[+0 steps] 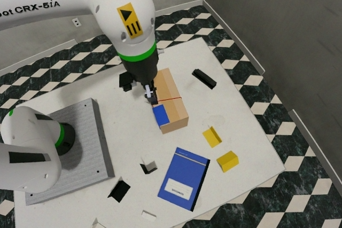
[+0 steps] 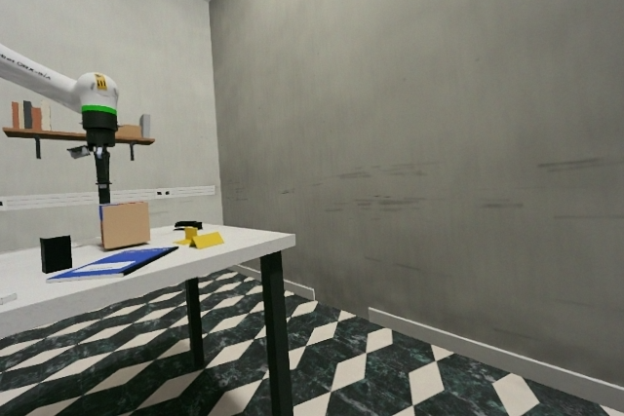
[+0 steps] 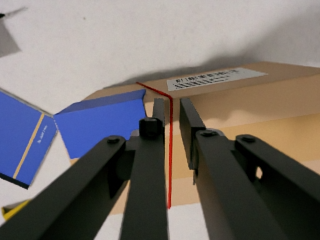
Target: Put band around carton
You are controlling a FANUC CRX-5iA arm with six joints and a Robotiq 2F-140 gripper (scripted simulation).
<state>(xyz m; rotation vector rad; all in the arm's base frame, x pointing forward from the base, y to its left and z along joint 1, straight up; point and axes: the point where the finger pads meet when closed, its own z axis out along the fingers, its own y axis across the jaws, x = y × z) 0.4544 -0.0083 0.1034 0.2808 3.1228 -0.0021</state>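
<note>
Now: the blue corner guard 6 cm to the right of my hand and 5 cm below it. Also, from my hand: blue book (31 cm to the right, 18 cm below, 1 cm ahead); then small white piece (40 cm to the right, 18 cm behind, 17 cm below); then carton (10 cm below, 5 cm ahead, 2 cm to the left).
</note>
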